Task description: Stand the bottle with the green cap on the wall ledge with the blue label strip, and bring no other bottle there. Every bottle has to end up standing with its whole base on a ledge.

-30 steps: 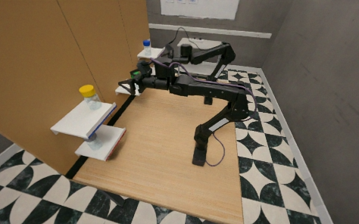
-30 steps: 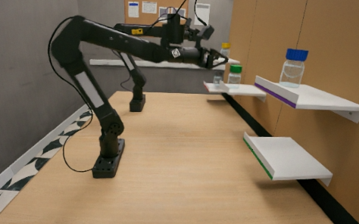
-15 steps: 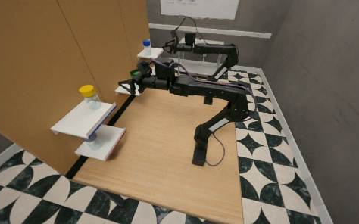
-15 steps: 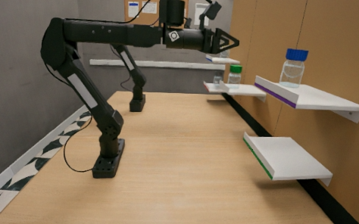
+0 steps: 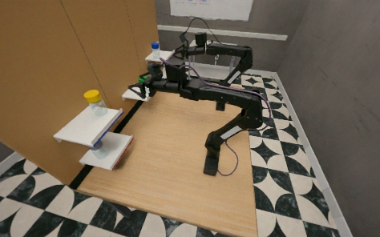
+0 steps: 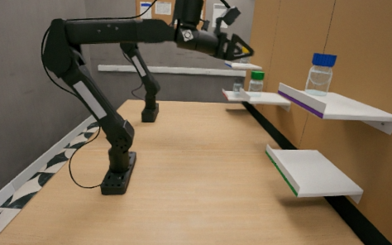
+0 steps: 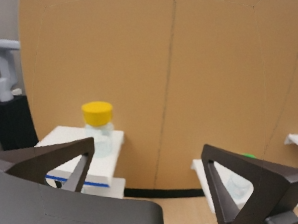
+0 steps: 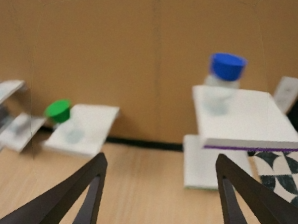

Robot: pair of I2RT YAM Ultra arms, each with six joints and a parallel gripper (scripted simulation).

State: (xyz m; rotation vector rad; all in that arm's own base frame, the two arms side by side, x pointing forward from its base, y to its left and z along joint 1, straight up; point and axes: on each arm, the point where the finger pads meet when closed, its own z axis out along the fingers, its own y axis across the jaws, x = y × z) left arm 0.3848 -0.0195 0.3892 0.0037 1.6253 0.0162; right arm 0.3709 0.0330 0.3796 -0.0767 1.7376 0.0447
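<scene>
My left hand is 230 mm to the left of the green-capped bottle, 170 mm above it and 120 mm short of it. Round my left hand: blue-capped bottle: 570 mm to the right, 170 mm ahead, 80 mm below; yellow-capped bottle: 150 mm ahead, 100 mm to the left, 80 mm below.
</scene>
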